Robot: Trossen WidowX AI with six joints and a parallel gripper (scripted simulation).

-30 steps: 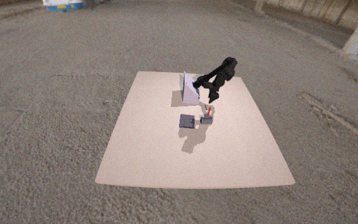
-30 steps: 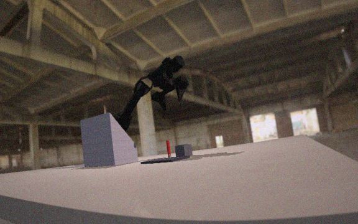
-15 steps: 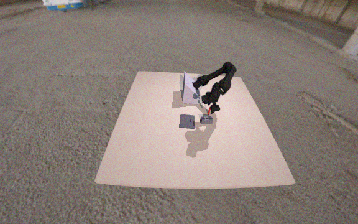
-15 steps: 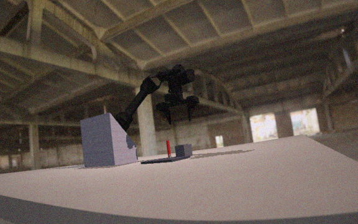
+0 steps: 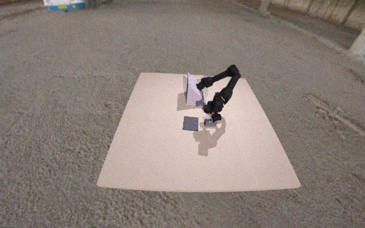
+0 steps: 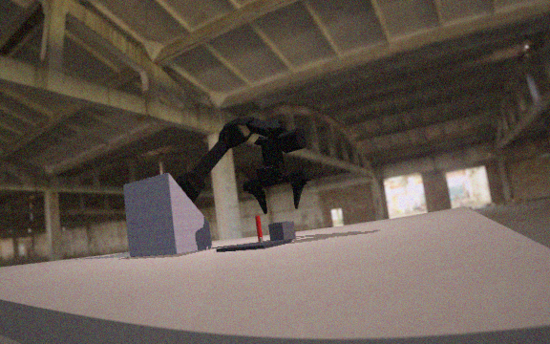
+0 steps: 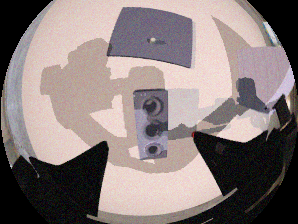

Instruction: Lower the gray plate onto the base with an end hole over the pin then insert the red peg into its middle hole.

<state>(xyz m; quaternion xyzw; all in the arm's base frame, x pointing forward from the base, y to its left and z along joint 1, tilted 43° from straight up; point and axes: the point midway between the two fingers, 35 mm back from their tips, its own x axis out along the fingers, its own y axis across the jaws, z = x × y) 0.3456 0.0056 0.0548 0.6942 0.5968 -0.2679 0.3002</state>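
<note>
The gray plate lies 40 mm below my gripper tip. The rest, counted from my gripper tip: dark flat base 20 mm behind, 140 mm to the right, 70 mm below; red peg 90 mm behind, 50 mm to the left, 40 mm below.
</note>
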